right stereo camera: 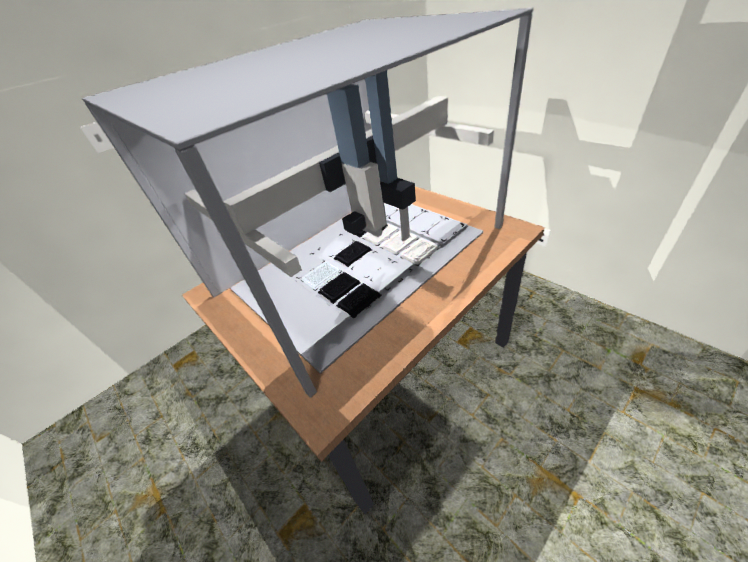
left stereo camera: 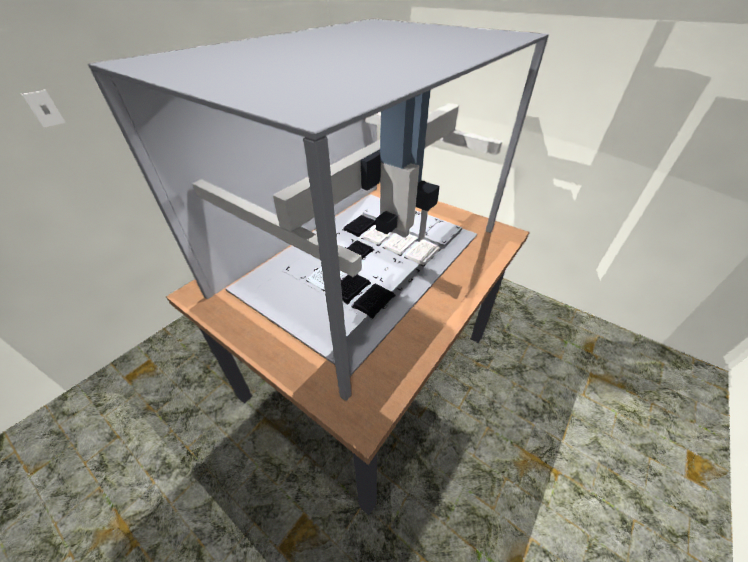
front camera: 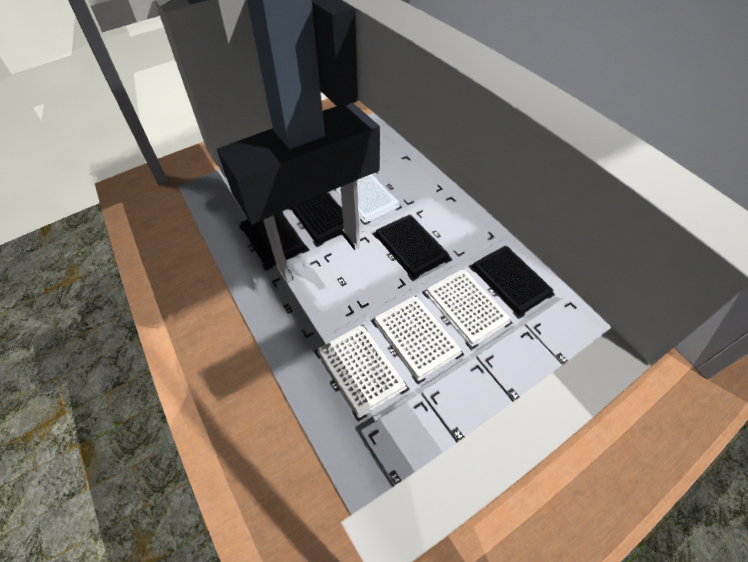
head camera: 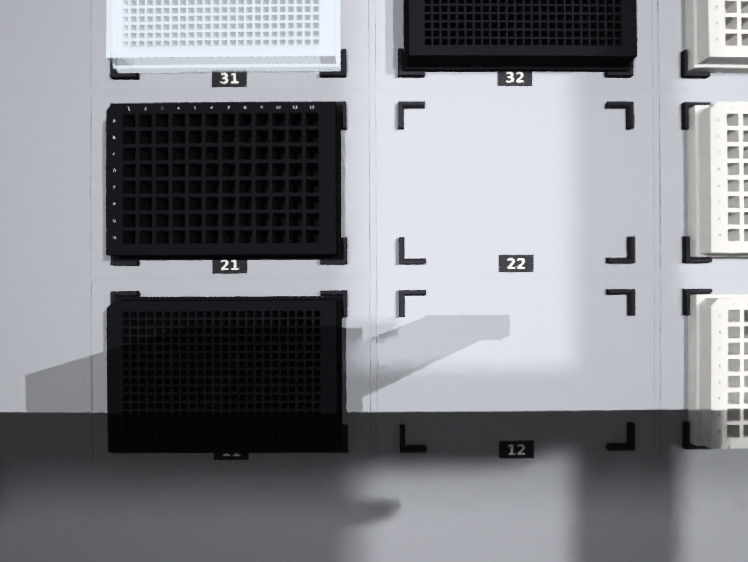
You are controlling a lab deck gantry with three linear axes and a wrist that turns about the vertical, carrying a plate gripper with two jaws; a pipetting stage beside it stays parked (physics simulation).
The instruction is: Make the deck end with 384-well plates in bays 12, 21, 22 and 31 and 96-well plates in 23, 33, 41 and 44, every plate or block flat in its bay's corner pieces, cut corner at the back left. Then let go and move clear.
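Places are measured from the robot's base along level axes (x ahead, y left, z up), in millimetres.
Pixels of known places: gripper, fingertip midpoint: [right stereo camera: 394,233] [front camera: 318,256]; robot's base at its link origin: [right stereo camera: 353,317] [left stereo camera: 372,317] [front camera: 241,227] [head camera: 120,445].
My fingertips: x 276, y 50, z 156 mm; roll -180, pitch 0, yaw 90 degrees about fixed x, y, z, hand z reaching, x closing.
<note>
Ahead of a thing's pixels: the offset from my fingertips to its top centre. "*": to the spot under its first point. Level surfaces: height alone.
My gripper [front camera: 321,262] hangs above the deck's left part in the front view, jaws wide apart with nothing between them. Black 384-well plates are in bay 11 @(* dy -6, dx -212, dz -142 mm) [head camera: 221,374], bay 32 @(* dy +203, dx -37, dz -142 mm) [front camera: 413,246] [head camera: 520,53] and bay 43 @(* dy +309, dx +120, dz -144 mm) [front camera: 512,279]. A black 96-well plate @(dy +100, dx -212, dz -142 mm) [front camera: 320,215] [head camera: 221,181] is in bay 21, cut corner at the back left. A clear 384-well plate @(dy +207, dx -212, dz -142 mm) [front camera: 376,197] [head camera: 221,36] is in bay 31. White 96-well plates are in bay 13 @(* dy -7, dx +122, dz -142 mm) [front camera: 362,369], bay 23 @(* dy +98, dx +121, dz -150 mm) [front camera: 417,338] and bay 33 @(* dy +206, dx +120, dz -146 mm) [front camera: 468,306]. Bays 12 and 22 are empty in the head view.
The grey gantry beam [right stereo camera: 275,194] spans above the deck. The pale pipetting stage [left stereo camera: 396,199] [right stereo camera: 364,196] stands beside the gripper. Grey enclosure posts @(* dy -162, dx -547, dz +298 mm) [left stereo camera: 329,271] [right stereo camera: 253,271] rise from the wooden table @(dz -166 mm) [left stereo camera: 417,368]. Bays 14, 24 and 34 hold no plate in the front view.
</note>
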